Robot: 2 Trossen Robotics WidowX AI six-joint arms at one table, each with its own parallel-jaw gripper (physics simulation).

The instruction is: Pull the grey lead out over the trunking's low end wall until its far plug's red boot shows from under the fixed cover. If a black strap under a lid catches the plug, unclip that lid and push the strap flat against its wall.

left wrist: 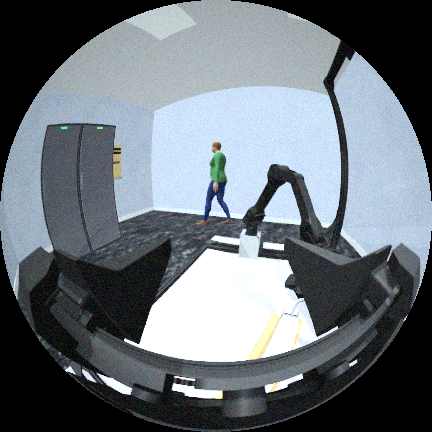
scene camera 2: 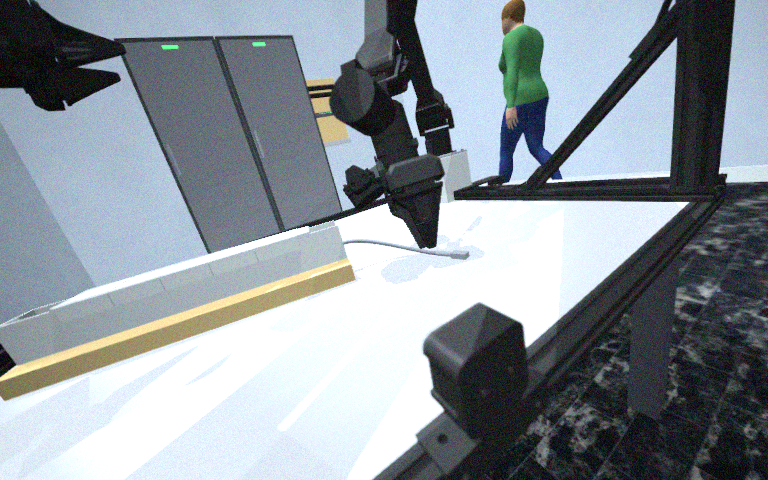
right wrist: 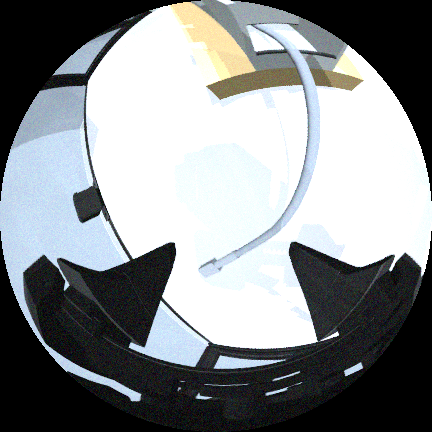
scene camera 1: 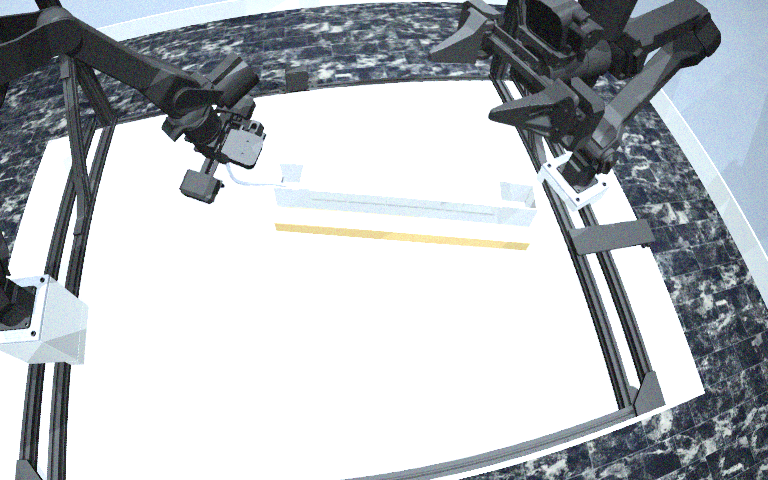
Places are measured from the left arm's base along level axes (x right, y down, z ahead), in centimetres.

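Pixels of known places: left gripper, fingertip midpoint: (left wrist: 229,244) (scene camera 2: 122,64) (scene camera 1: 457,83); right gripper, fingertip midpoint: (scene camera 2: 427,248) (right wrist: 234,248) (scene camera 1: 231,163); left arm's base at its link origin: (scene camera 1: 577,175); right arm's base at its link origin: (left wrist: 250,233) (scene camera 2: 440,155) (scene camera 1: 16,308).
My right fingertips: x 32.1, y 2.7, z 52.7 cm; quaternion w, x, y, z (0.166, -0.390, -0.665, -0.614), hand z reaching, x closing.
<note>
Ahead of a thing's pixels: the offset from my right fingertips to its top centre. "pt": to the spot under its first point.
The grey lead {pt dy -1.5, dx -7.2, dz -1.3 cm} (scene camera 1: 249,183) (scene camera 2: 390,245) (right wrist: 312,125) runs out over the near end of the pale trunking {dy -6.3, dx -22.4, dz -22.0 cm} (scene camera 1: 396,207) (scene camera 2: 186,278) and curves onto the table. Its near plug {dy +0.7, dx +4.4, dz +0.6 cm} (scene camera 2: 459,255) (right wrist: 210,267) lies free in the right wrist view, between and beyond the open fingertips. My right gripper (scene camera 1: 223,148) (right wrist: 234,248) is open and empty, above the lead's outer part. My left gripper (scene camera 1: 463,86) (scene camera 2: 120,63) (left wrist: 229,244) is open and empty, raised well away from the trunking. No red boot or black strap can be made out; the trunking's inside is washed out or hidden.
A yellow-tan strip (scene camera 1: 396,236) (scene camera 2: 226,311) runs along the trunking's long side. Dark frame rails (scene camera 1: 594,305) border the table. A black block (scene camera 2: 478,367) sits on the near rail in scene camera 2. A person (scene camera 2: 522,73) and dark cabinets (scene camera 2: 181,130) are behind.
</note>
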